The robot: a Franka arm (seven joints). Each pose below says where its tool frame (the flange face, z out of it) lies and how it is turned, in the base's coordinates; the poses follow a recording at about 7 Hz.
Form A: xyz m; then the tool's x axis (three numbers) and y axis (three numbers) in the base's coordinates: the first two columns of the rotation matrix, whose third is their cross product.
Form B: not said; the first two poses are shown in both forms.
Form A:
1: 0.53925 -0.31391 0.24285 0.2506 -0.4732 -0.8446 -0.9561 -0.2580 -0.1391
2: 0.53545 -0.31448 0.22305 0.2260 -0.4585 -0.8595 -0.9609 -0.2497 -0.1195
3: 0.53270 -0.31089 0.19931 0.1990 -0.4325 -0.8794 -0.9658 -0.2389 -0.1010
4: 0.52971 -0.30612 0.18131 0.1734 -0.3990 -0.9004 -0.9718 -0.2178 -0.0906
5: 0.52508 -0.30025 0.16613 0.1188 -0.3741 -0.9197 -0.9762 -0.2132 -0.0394
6: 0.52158 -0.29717 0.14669 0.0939 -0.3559 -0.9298 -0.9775 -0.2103 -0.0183
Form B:
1:
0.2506 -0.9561 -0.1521 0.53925
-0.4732 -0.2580 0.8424 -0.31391
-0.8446 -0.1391 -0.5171 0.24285
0 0 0 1

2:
0.2260 -0.9609 -0.1598 0.53545
-0.4585 -0.2497 0.8529 -0.31448
-0.8595 -0.1195 -0.4970 0.22305
0 0 0 1

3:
0.1990 -0.9658 -0.1664 0.53270
-0.4325 -0.2389 0.8694 -0.31089
-0.8794 -0.1010 -0.4652 0.19931
0 0 0 1

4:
0.1734 -0.9718 -0.1600 0.52971
-0.3990 -0.2178 0.8907 -0.30612
-0.9004 -0.0906 -0.4255 0.18131
0 0 0 1

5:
0.1188 -0.9762 -0.1813 0.52508
-0.3741 -0.2132 0.9025 -0.30025
-0.9197 -0.0394 -0.3905 0.16613
0 0 0 1

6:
0.0939 -0.9775 -0.1890 0.52158
-0.3559 -0.2103 0.9106 -0.29717
-0.9298 -0.0183 -0.3676 0.14669
0 0 0 1

